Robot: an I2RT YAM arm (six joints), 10 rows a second.
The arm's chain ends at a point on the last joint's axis. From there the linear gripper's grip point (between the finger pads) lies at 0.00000 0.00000 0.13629 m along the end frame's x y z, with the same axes.
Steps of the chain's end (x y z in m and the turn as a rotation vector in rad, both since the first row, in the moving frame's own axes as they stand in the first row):
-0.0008 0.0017 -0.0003 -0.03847 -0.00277 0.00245
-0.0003 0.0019 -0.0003 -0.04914 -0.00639 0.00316
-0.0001 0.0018 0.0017 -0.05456 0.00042 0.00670
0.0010 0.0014 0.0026 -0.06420 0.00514 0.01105
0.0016 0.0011 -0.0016 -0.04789 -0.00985 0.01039
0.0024 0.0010 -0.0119 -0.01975 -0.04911 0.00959
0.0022 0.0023 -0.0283 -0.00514 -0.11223 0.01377
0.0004 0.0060 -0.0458 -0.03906 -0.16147 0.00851
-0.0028 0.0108 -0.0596 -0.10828 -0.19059 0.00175
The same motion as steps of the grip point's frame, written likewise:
-0.0012 0.0069 -0.0004 -0.03847 -0.00277 0.00245
-0.0012 0.0086 -0.0005 -0.04914 -0.00639 0.00316
-0.0001 0.0092 0.0015 -0.05456 0.00042 0.00670
0.0017 0.0101 0.0023 -0.06420 0.00514 0.01105
0.0002 0.0076 -0.0018 -0.04789 -0.00985 0.01039
-0.0043 0.0037 -0.0121 -0.01975 -0.04911 0.00959
-0.0131 0.0029 -0.0292 -0.00514 -0.11223 0.01377
-0.0215 0.0112 -0.0477 -0.03906 -0.16147 0.00851
-0.0286 0.0254 -0.0629 -0.10828 -0.19059 0.00175

